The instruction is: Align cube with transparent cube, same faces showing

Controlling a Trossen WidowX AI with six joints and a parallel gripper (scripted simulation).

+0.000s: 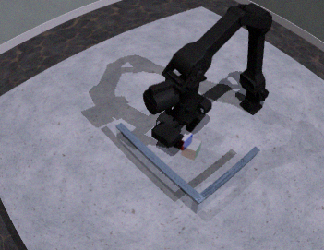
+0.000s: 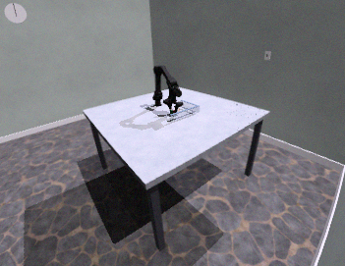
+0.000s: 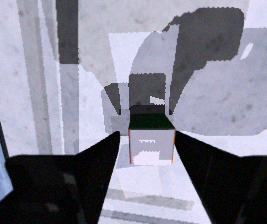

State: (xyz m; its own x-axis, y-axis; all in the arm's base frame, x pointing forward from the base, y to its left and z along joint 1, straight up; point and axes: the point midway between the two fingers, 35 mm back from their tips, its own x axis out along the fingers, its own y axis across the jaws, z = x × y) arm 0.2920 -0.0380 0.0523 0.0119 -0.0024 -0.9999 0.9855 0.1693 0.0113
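Now: hand 40 mm to the right of the transparent cube and 30 mm above it. Also, from my hand: bar 120 mm ahead, 40 mm to the left, 10 mm below.
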